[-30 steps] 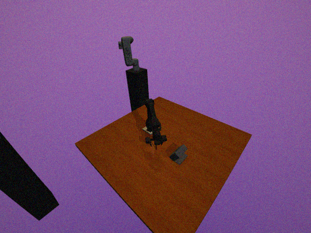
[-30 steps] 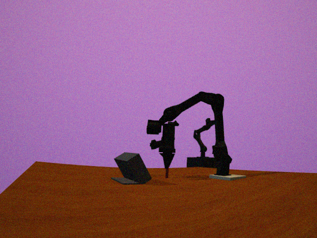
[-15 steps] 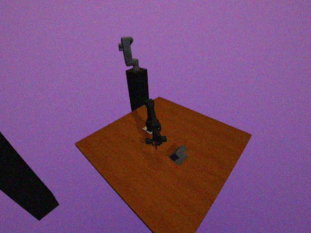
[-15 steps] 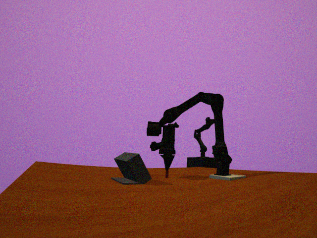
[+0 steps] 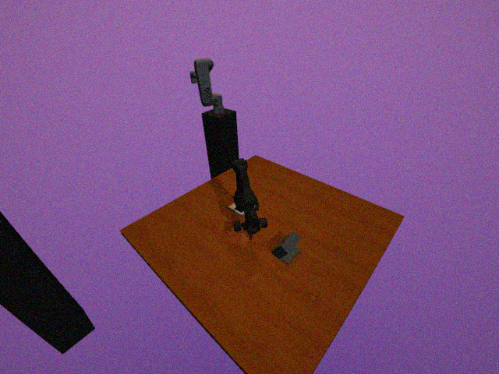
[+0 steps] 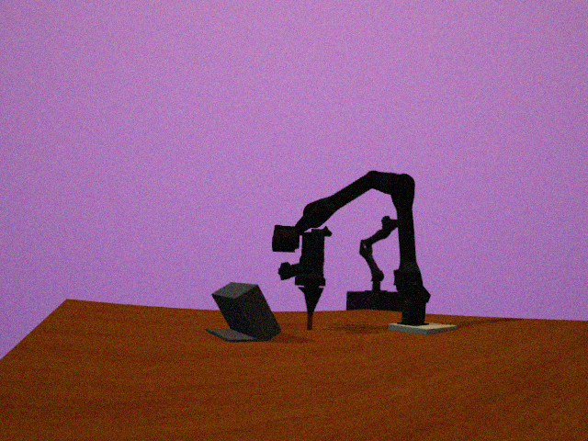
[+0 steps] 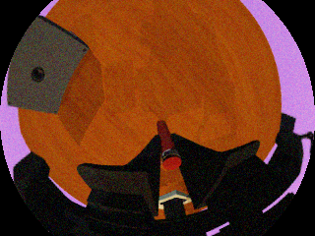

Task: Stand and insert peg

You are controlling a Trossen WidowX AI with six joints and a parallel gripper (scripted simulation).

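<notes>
Right now the sloped grey panel is 21 cm ahead of my gripper tip, 5 cm to the left of it and 1 cm above it. Round my gripper tip: red peg: 2 cm above.
</notes>
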